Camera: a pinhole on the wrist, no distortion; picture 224 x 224 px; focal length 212.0 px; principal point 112.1 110.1 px. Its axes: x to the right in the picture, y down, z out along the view. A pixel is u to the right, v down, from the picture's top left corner.
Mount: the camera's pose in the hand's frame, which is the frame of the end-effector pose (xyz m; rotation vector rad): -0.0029 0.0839 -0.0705 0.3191 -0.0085 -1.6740
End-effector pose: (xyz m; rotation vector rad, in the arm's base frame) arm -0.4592 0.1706 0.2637 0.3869 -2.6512 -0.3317
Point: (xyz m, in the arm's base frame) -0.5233 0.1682 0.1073
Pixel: 169.3 160.9
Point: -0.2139 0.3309 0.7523
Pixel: behind the camera
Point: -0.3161 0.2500 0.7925
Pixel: behind the camera
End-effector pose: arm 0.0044 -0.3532 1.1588 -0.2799 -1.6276 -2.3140
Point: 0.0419 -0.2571 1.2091
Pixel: 136.8 125.9
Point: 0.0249 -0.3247 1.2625
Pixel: 53.8 175.3
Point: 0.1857 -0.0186 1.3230
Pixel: 68.3 76.7
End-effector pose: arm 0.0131 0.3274 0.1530 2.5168 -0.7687 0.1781
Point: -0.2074 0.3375 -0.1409
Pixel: 139.4 10.5
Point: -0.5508 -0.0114 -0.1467
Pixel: outside the picture
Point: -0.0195 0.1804 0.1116
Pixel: 31.3 198.6
